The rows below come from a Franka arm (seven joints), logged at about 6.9 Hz.
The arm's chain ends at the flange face. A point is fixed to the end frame.
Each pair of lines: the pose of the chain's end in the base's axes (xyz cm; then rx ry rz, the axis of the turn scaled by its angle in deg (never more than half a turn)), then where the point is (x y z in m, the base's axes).
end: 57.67 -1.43 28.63 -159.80 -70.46 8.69
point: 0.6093 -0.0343 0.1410
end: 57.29 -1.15 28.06 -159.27 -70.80 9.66
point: 0.6039 -0.0313 0.1349
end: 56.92 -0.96 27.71 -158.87 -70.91 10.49
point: 0.5987 -0.0292 0.1311
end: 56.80 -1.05 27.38 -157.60 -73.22 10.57
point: 0.5978 -0.0285 0.1276
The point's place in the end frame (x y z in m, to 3 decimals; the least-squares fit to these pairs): 0.015 0.055 0.139
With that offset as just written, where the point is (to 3 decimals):
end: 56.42 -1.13 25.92 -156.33 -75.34 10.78
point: 0.594 -0.028 0.113
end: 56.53 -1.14 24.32 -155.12 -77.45 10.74
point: 0.595 -0.026 0.097
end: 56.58 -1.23 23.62 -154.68 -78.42 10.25
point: 0.597 -0.026 0.090
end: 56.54 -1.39 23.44 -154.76 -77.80 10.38
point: 0.596 -0.028 0.088
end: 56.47 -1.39 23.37 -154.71 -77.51 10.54
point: 0.595 -0.028 0.087
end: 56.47 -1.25 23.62 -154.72 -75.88 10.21
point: 0.594 -0.025 0.089
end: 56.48 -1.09 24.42 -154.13 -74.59 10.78
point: 0.592 -0.022 0.097
